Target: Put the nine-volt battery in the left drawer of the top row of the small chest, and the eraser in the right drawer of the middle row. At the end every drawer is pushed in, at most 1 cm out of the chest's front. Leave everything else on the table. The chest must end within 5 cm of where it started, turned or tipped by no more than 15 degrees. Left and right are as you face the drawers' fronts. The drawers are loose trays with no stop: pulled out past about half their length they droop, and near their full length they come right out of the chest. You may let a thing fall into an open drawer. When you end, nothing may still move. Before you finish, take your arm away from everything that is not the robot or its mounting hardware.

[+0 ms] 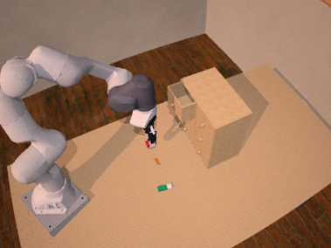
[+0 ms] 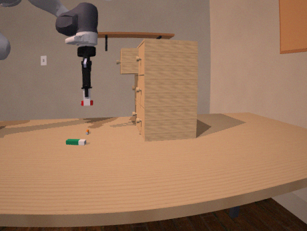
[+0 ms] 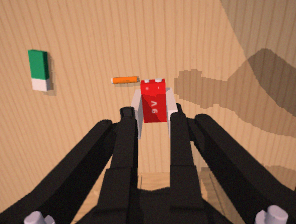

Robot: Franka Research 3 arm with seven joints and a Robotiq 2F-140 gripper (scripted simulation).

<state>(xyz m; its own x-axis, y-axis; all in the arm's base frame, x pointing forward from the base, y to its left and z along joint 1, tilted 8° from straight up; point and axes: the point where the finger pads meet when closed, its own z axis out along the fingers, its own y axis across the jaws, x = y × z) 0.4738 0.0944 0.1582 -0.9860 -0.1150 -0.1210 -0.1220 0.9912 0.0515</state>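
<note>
Right now my hand is 130 mm above the small orange object, 50 mm to the left of it and 10 mm short of it. Round my hand: red nine-volt battery (20 mm below, 10 mm behind); then green-and-white eraser (190 mm to the right, 130 mm below).
</note>
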